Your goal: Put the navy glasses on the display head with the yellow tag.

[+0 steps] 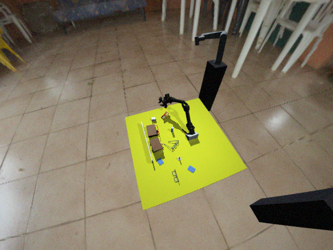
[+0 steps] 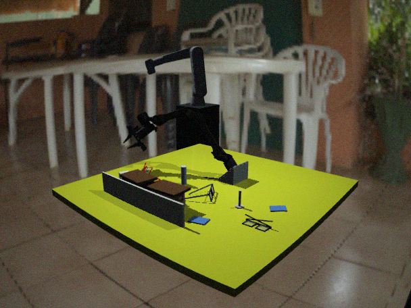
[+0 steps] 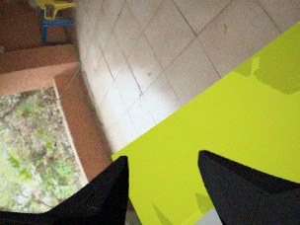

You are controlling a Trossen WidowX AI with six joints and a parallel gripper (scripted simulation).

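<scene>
Now: gripper tip 850 mm to the right of the grey post, 120 mm above it and 20 mm short of it. Round my gripper tip: white panel: 490 mm to the left, 340 mm ahead, 90 mm below.
</scene>
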